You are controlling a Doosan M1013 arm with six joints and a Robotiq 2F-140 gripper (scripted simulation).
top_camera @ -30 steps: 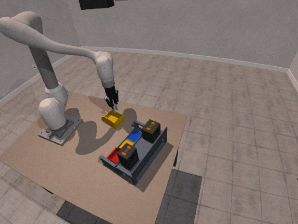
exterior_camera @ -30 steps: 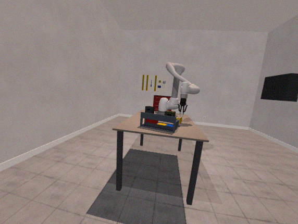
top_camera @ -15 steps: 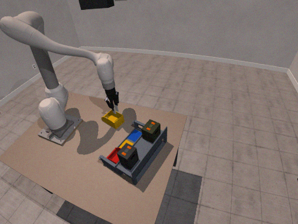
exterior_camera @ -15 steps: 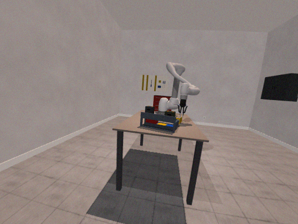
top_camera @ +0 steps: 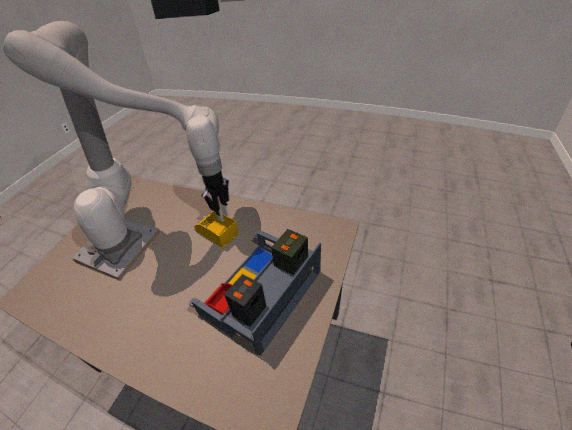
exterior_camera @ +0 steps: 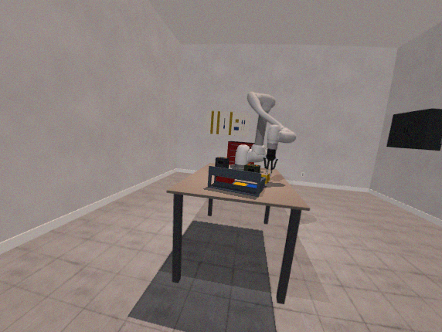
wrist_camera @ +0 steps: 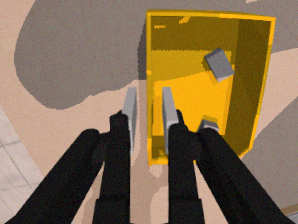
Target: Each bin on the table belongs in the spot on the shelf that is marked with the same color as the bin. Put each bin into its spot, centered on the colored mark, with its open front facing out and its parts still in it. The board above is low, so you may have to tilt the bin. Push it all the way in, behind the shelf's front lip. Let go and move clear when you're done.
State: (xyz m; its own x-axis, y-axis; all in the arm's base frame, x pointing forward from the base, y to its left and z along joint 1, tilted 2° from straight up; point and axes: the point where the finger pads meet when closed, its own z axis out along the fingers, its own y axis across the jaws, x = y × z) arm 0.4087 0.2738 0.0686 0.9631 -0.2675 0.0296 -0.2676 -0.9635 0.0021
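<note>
My gripper is now 50 mm to the left of the yellow bin, 50 mm above it and 20 mm past it. The rest, counted from my hand: red bin: 360 mm to the right, 230 mm ahead, 40 mm below; then grey shelf: 360 mm ahead, 270 mm to the right, 10 mm above.
</note>
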